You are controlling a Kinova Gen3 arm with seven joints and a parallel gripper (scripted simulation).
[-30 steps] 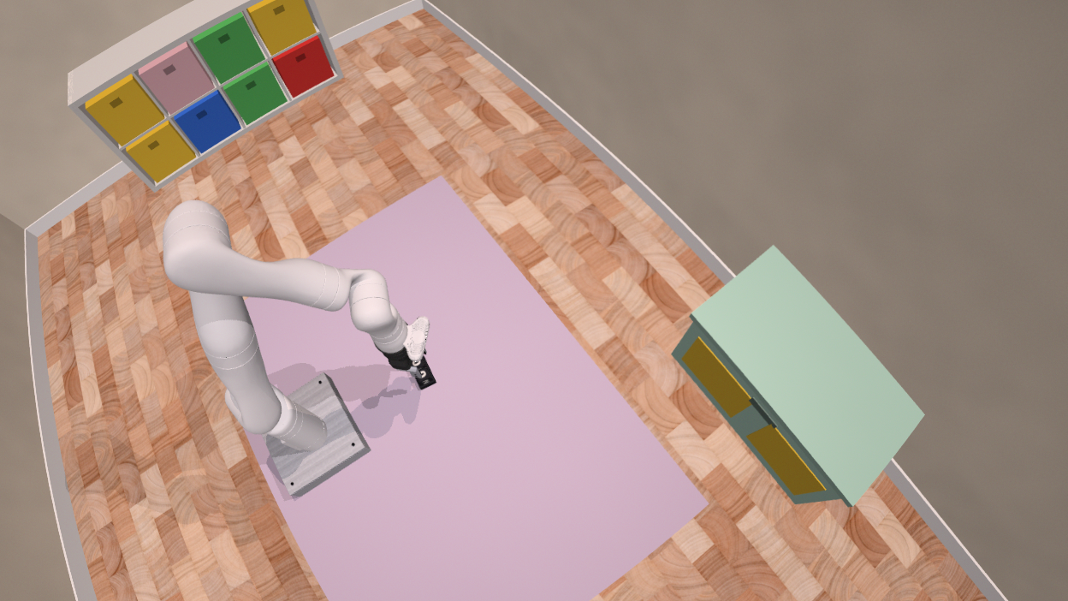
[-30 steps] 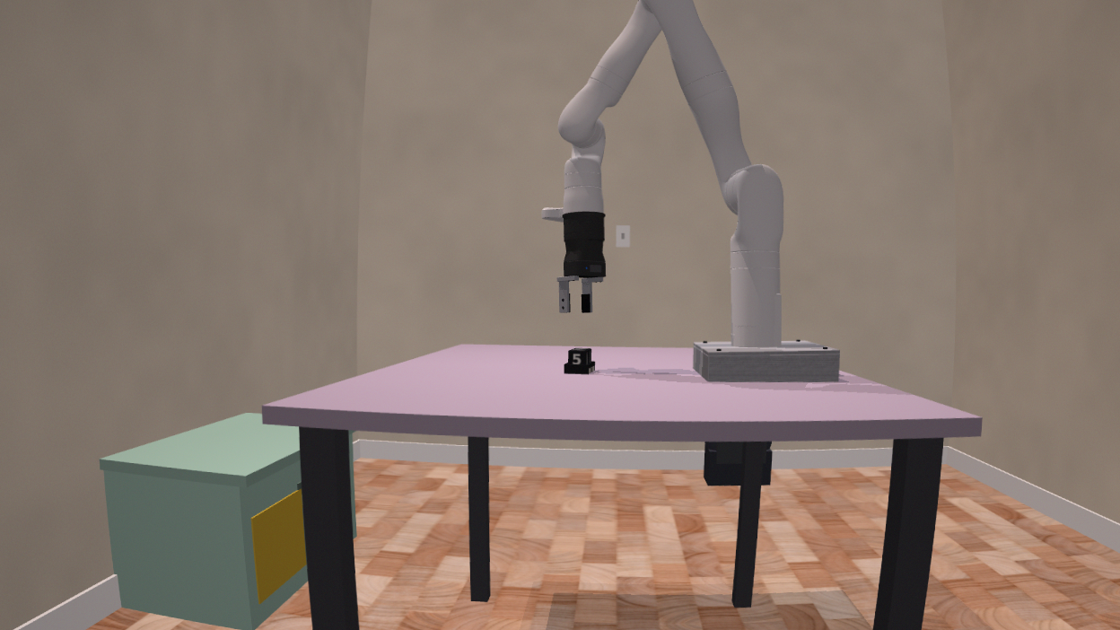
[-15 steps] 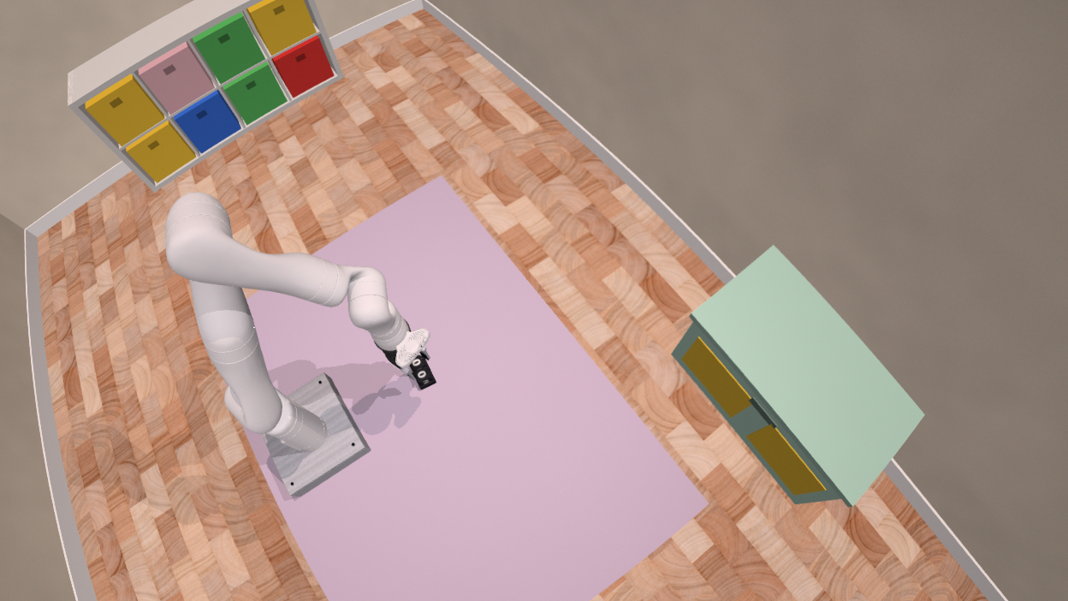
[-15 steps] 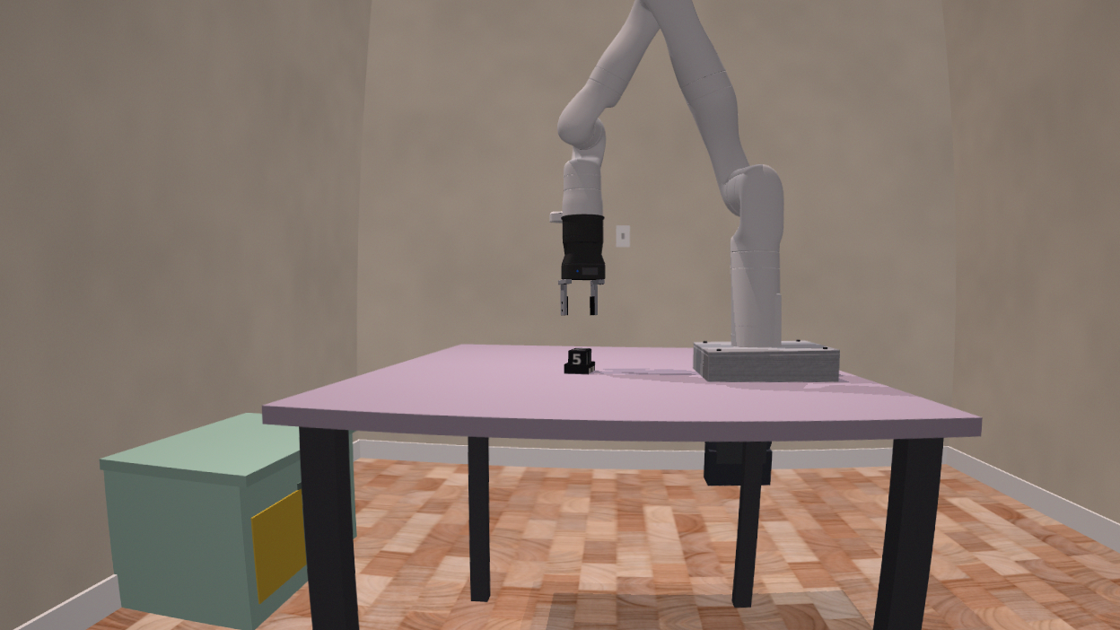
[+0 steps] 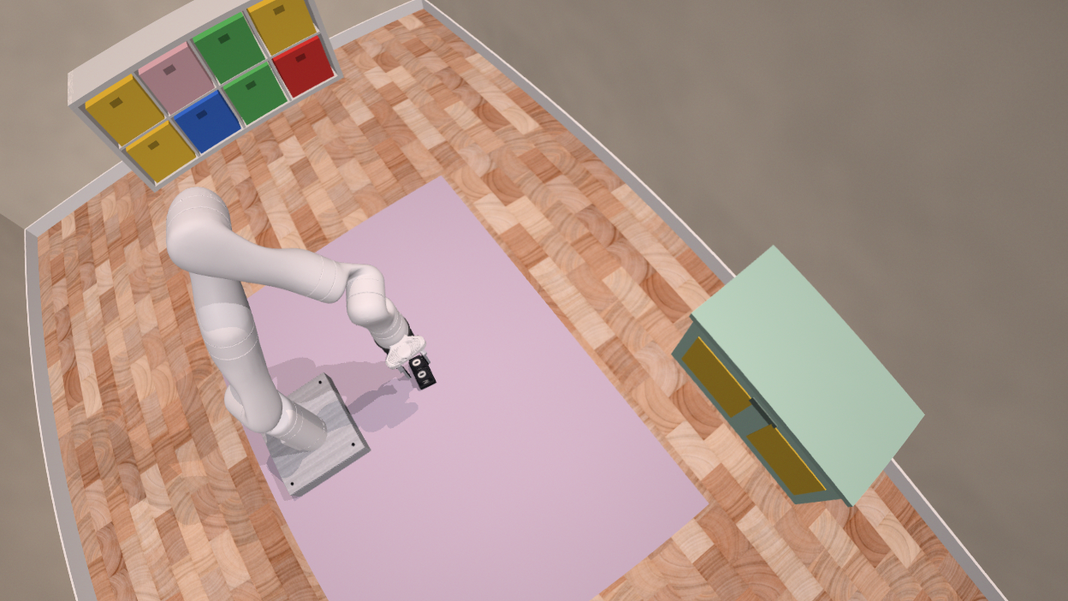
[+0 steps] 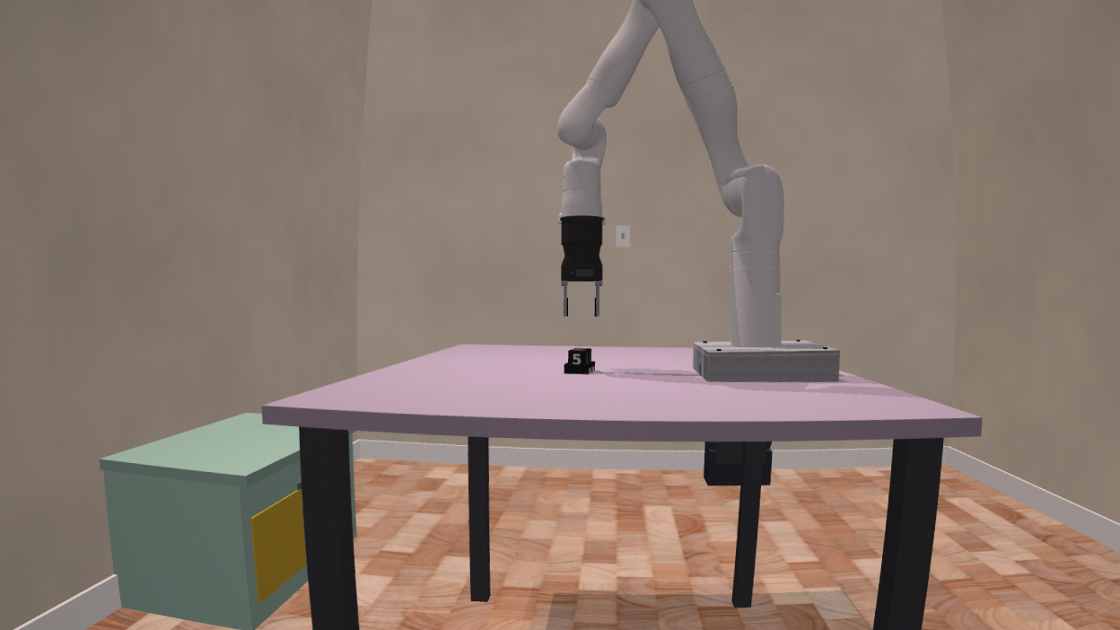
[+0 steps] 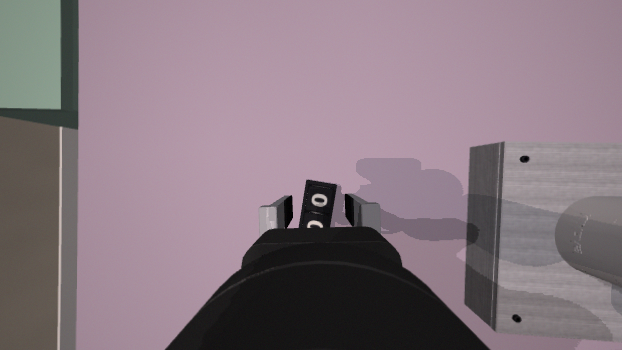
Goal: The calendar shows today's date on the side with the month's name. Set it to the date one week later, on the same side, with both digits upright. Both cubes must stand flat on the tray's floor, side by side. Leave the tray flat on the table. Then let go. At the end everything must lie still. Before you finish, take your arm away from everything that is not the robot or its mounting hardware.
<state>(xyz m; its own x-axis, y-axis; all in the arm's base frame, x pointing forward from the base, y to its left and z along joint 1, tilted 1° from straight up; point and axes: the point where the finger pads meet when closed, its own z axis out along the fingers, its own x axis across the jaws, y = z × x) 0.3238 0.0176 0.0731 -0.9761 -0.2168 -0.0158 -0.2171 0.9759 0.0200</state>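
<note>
Right now the cube is 90 mm below my hand. Also, from my hand: black calendar tray: 20 mm to the left, 110 mm below.
</note>
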